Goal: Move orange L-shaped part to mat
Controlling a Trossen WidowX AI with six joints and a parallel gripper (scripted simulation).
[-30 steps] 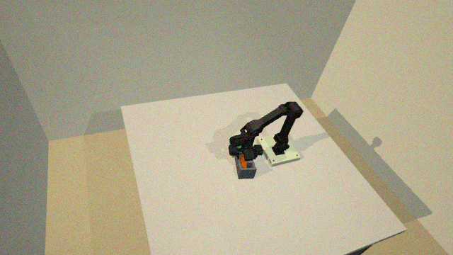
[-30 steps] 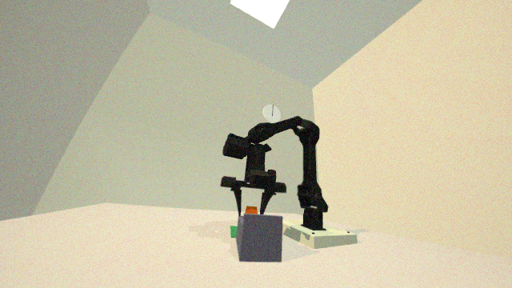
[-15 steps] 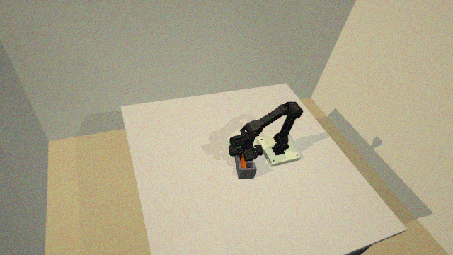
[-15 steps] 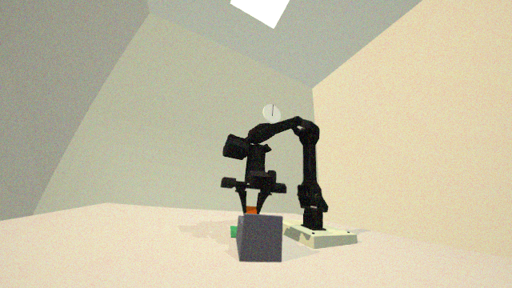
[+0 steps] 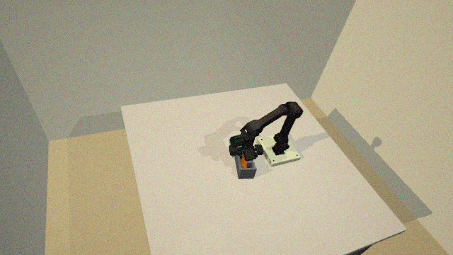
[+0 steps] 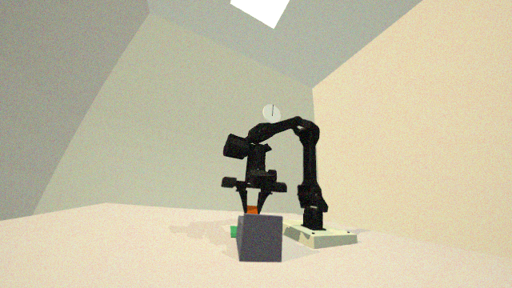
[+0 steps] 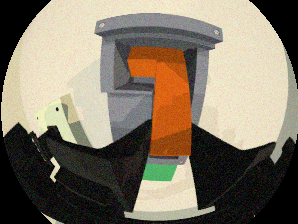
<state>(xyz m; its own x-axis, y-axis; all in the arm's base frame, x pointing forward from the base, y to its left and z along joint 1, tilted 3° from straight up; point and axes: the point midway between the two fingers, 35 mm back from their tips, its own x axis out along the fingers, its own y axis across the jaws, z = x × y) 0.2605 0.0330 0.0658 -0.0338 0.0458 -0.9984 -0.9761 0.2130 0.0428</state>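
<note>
Right now the green mat is 140 mm to the right of my gripper tip, 90 mm below it and 40 mm behind it. From my gripper tip the other things lie so: orange L-shaped part (40 mm to the left, 30 mm below, 10 mm behind).
</note>
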